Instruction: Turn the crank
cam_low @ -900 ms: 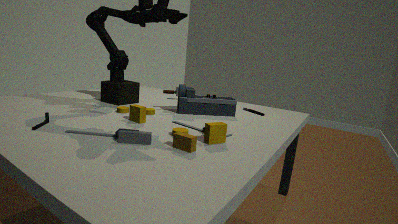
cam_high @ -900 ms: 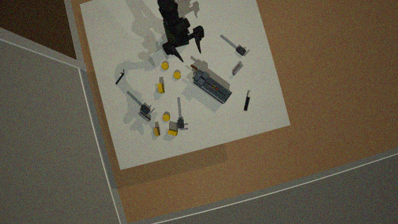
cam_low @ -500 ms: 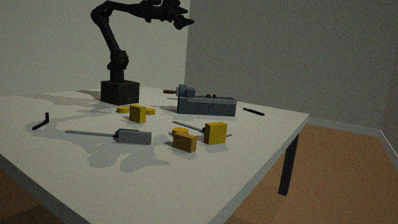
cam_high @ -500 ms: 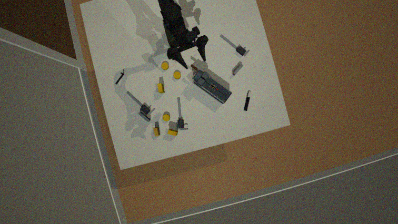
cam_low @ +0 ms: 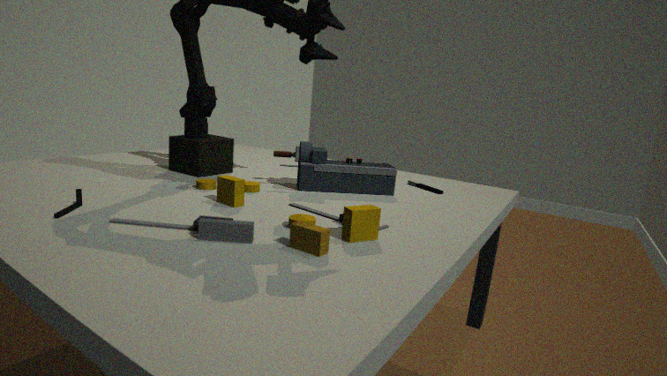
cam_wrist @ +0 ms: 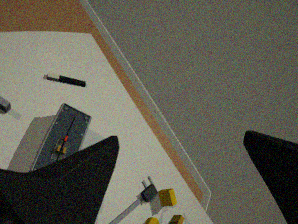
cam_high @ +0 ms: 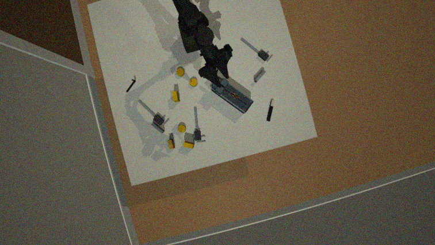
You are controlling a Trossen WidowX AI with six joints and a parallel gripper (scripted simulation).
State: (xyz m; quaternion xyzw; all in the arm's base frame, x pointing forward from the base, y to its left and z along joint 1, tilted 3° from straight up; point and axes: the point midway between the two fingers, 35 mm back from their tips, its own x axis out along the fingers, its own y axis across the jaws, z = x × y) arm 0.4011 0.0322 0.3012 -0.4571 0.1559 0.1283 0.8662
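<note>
Right now my gripper tip is 50 mm short of the slide, 80 mm to the right of it and 300 mm above it. From my gripper tip the other things lie so: black l-shaped key: 330 mm behind, 510 mm to the right, 370 mm below; then black bar: 200 mm ahead, 270 mm to the left, 380 mm below; then brown crank handle: 150 mm behind, 300 mm below.
</note>
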